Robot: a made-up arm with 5 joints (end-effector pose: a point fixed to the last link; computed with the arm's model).
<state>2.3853 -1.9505 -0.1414 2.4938 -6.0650</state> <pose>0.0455 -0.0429 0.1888 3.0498 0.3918 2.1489</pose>
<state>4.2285 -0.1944 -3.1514 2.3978 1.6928</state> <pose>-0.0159 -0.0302 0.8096 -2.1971 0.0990 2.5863</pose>
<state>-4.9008 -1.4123 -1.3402 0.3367 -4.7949</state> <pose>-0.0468 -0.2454 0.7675 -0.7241 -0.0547 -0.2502</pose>
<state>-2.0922 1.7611 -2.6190 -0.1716 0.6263</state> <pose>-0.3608 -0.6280 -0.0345 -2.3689 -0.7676 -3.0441</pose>
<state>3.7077 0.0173 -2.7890 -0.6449 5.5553</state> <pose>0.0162 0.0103 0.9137 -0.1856 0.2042 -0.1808</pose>
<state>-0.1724 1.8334 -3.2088 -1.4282 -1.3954</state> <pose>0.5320 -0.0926 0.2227 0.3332 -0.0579 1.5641</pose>
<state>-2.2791 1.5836 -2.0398 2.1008 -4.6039</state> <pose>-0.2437 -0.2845 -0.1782 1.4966 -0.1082 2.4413</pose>
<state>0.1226 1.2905 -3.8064 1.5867 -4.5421</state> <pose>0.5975 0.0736 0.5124 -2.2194 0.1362 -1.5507</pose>
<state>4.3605 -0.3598 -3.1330 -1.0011 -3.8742</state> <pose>0.1245 0.3391 0.7083 1.2503 -0.8121 3.0261</pose>
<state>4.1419 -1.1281 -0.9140 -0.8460 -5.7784</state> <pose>0.0548 0.0854 0.7340 -0.1246 -0.2213 1.5190</pose>
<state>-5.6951 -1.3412 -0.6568 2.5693 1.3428</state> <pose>-0.0412 -0.0275 0.3582 2.5822 0.1225 -0.7899</pose>
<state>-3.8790 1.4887 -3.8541 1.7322 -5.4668</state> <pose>-0.4703 0.4272 0.3804 -2.6504 -0.4173 1.4818</pose>
